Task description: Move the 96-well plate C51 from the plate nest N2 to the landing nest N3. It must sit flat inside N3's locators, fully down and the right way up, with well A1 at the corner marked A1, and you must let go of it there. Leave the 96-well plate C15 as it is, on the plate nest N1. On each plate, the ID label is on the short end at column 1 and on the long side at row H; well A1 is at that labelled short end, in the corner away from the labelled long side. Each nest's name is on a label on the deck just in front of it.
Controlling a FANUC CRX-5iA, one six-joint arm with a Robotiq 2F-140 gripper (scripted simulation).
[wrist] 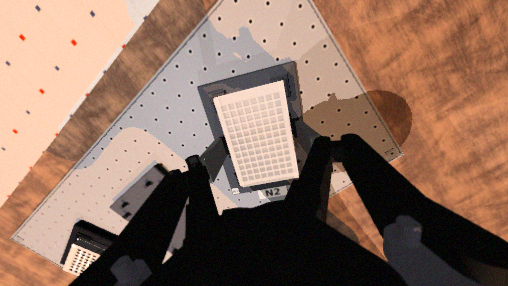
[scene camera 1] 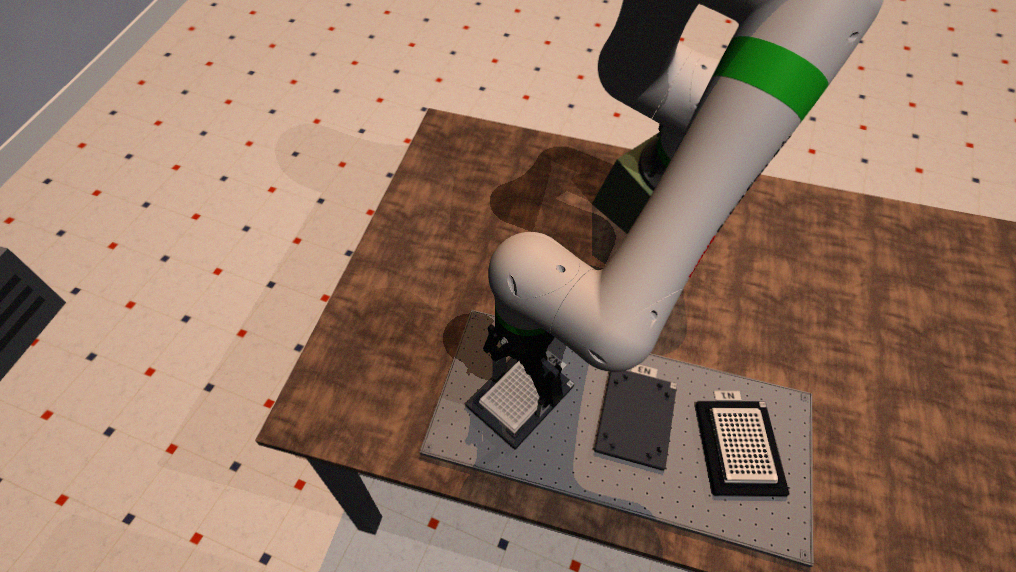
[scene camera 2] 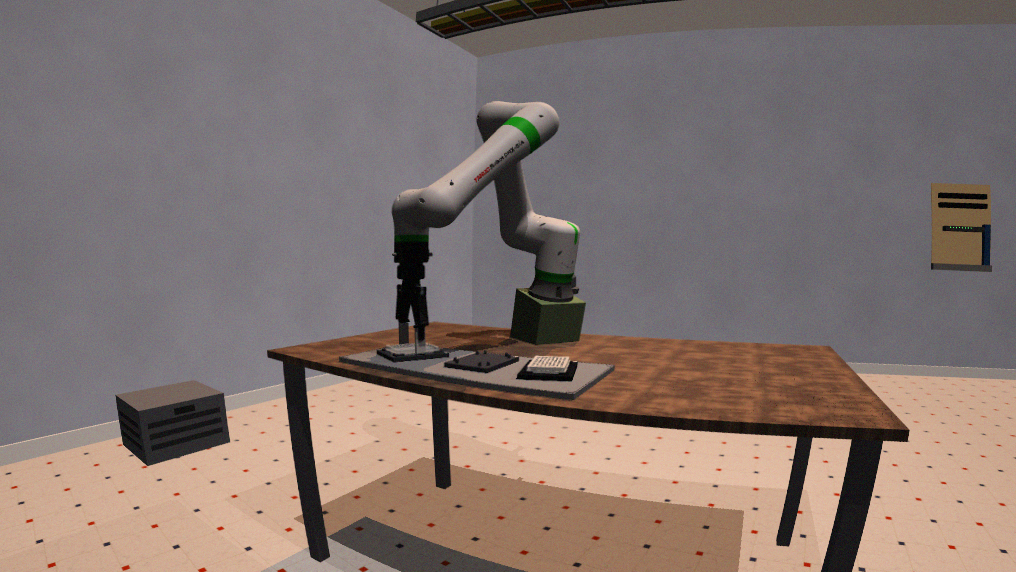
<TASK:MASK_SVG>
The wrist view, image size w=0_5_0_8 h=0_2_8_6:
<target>gripper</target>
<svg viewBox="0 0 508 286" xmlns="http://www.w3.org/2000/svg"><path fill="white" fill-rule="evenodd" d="M508 242L426 197L359 135L353 133L344 134L341 136L341 140L331 141L330 137L321 136L302 120L295 121L297 138L308 157L299 179L292 181L284 200L267 202L253 208L236 207L224 209L222 215L219 215L210 184L214 183L227 155L222 139L217 138L200 157L199 155L192 155L185 159L188 171L182 173L180 169L169 171L111 246L68 286L508 286ZM189 196L189 204L186 205L185 239L183 240L182 247L163 263ZM333 163L342 162L365 208L383 238L383 253L388 260L387 262L326 224Z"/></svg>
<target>white 96-well plate C51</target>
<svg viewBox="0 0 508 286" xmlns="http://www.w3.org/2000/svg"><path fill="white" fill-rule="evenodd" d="M283 80L213 99L236 175L242 187L299 177Z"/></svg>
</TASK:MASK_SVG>
